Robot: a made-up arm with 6 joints. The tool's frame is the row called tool.
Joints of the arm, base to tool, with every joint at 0 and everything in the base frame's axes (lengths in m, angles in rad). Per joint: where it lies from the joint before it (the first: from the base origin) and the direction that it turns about. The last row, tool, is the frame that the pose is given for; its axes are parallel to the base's.
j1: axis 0 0 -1 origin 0 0 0.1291
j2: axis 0 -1 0 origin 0.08 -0.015 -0.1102
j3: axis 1 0 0 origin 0.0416 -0.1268 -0.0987
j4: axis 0 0 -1 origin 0.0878 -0.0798 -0.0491
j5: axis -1 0 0 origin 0.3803 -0.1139 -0.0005
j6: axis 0 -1 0 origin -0.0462 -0.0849 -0.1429
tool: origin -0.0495 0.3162 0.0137
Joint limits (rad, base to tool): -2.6..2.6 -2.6..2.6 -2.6..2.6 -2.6..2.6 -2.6..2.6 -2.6..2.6
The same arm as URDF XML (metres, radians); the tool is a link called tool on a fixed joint. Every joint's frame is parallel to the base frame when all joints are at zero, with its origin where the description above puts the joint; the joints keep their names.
<robot name="arm">
<link name="base_link"/>
<link name="link1"/>
<link name="link2"/>
<link name="link3"/>
<link name="link4"/>
<link name="link5"/>
<link name="link6"/>
<link name="tool"/>
<joint name="j1" type="revolute"><parent link="base_link"/><child link="link1"/><origin xyz="0 0 0.1291" rpy="0 0 0"/><axis xyz="0 0 -1"/><limit lower="-2.6" upper="2.6"/></joint>
<joint name="j2" type="revolute"><parent link="link1"/><child link="link2"/><origin xyz="0.08 -0.015 -0.1102" rpy="0 0 0"/><axis xyz="0 -1 0"/><limit lower="-2.6" upper="2.6"/></joint>
<joint name="j3" type="revolute"><parent link="link2"/><child link="link3"/><origin xyz="0.0416 -0.1268 -0.0987" rpy="0 0 0"/><axis xyz="1 0 0"/><limit lower="-2.6" upper="2.6"/></joint>
<joint name="j4" type="revolute"><parent link="link3"/><child link="link4"/><origin xyz="0.0878 -0.0798 -0.0491" rpy="0 0 0"/><axis xyz="0 0 -1"/><limit lower="-2.6" upper="2.6"/></joint>
<joint name="j5" type="revolute"><parent link="link4"/><child link="link5"/><origin xyz="0.3803 -0.1139 -0.0005" rpy="0 0 0"/><axis xyz="-1 0 0"/><limit lower="-2.6" upper="2.6"/></joint>
<joint name="j6" type="revolute"><parent link="link5"/><child link="link6"/><origin xyz="-0.0462 -0.0849 -0.1429" rpy="0 0 0"/><axis xyz="0 -1 0"/><limit lower="-2.6" upper="2.6"/></joint>
<joint name="tool_joint" type="fixed"><parent link="link6"/><child link="tool"/><origin xyz="-0.0495 0.3162 0.0137" rpy="0 0 0"/></joint>
</robot>

